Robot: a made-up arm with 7 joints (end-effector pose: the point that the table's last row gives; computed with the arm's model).
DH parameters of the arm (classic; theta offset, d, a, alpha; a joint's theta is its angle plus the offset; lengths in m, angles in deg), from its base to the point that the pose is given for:
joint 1: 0 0.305 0 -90
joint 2: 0 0 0 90
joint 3: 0 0.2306 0.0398 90
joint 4: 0 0 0.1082 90
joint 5: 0 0.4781 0 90
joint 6: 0 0 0.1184 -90
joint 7: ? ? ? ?
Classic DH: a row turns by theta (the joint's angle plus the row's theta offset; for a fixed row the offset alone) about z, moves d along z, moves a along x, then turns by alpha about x.
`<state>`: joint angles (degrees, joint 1 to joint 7).
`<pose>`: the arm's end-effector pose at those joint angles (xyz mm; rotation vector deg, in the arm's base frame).
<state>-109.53 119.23 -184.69 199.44 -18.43 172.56 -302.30</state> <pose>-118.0 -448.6 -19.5 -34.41 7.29 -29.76</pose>
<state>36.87 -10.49 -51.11 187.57 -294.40 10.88 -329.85</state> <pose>-324.8 -122.6 1112.5 4.68 -10.01 -99.66</pose>
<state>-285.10 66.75 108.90 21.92 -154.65 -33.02 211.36</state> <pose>-232.5 -269.8 314.0 44.52 117.21 -95.26</pose>
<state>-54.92 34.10 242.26 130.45 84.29 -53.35 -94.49</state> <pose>-103.4 -186.9 1008.0 -20.07 -21.72 -27.35</pose>
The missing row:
joint 7: 0 0.1511 0 0
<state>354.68 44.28 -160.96 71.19 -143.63 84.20 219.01</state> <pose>-329.3 -117.2 951.3 -18.00 22.31 57.79</pose>
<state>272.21 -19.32 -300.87 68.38 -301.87 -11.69 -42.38</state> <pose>523.1 -344.3 624.8 105.55 -37.56 100.47</pose>
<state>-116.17 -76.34 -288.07 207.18 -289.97 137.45 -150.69</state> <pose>161.2 640.4 223.0 -50.81 140.02 -77.89</pose>
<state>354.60 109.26 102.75 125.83 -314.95 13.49 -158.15</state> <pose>761.9 403.5 105.3 -85.15 -42.09 -104.04</pose>
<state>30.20 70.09 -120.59 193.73 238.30 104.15 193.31</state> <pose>430.3 624.1 534.8 47.15 -69.46 -104.89</pose>
